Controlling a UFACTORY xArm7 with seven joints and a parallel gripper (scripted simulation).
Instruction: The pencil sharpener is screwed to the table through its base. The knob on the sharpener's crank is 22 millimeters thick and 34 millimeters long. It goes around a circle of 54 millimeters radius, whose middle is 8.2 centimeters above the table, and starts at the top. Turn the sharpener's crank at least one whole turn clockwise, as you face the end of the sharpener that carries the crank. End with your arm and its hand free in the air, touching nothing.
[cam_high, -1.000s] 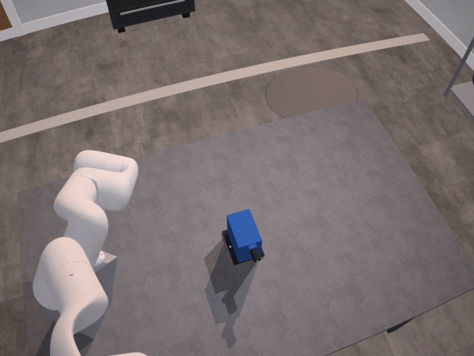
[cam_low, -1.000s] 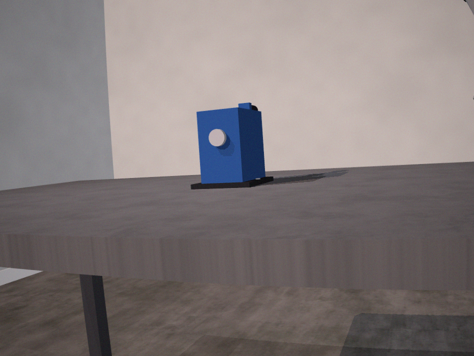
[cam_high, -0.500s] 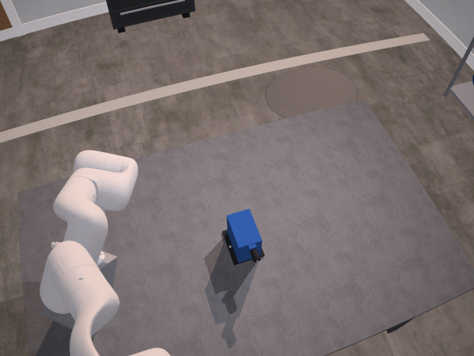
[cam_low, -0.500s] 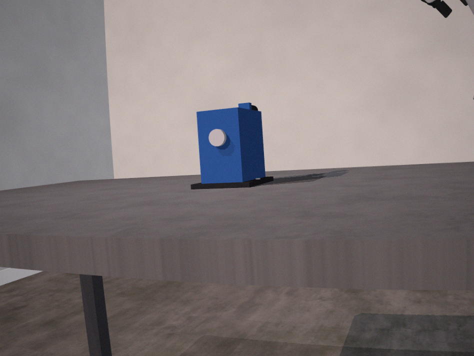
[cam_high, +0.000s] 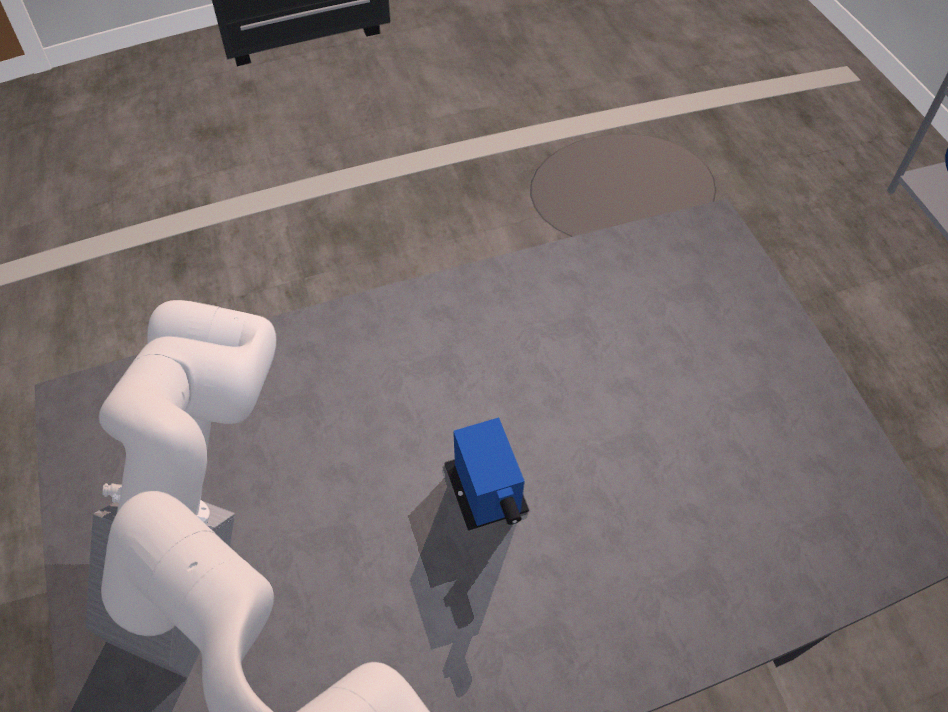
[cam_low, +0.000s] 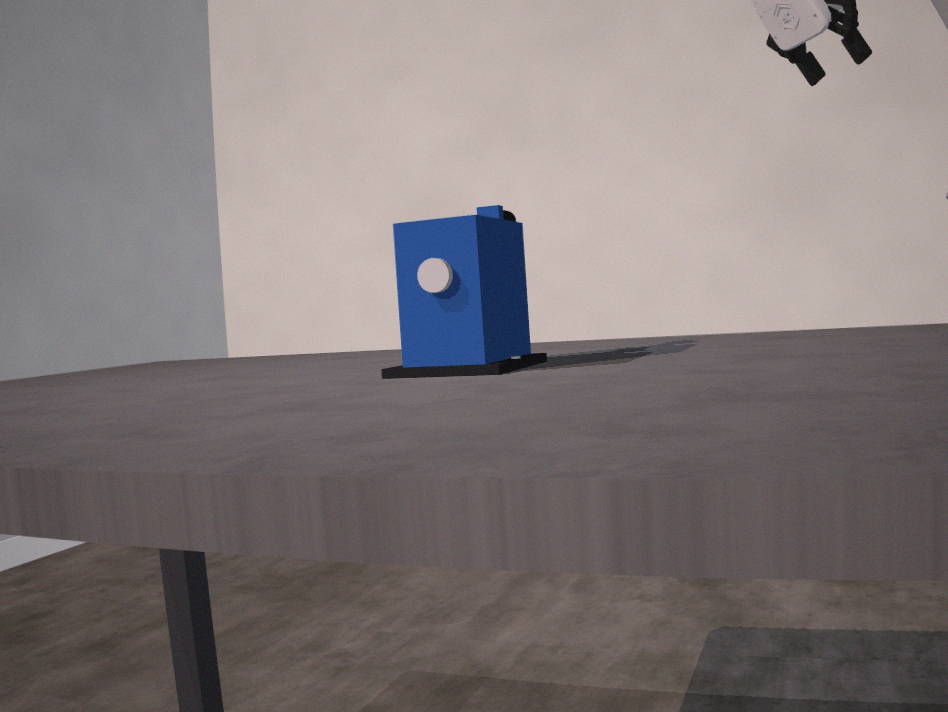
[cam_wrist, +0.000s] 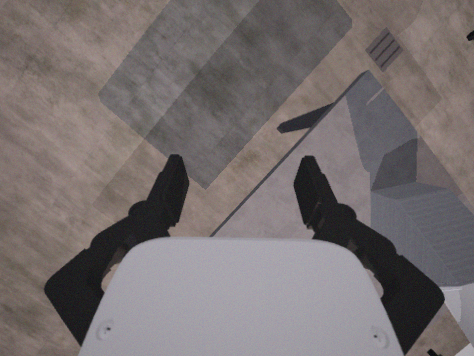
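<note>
Now: hand 28 cm short of the dark crank knob, 48 cm to the right of it and 21 cm above it.
</note>
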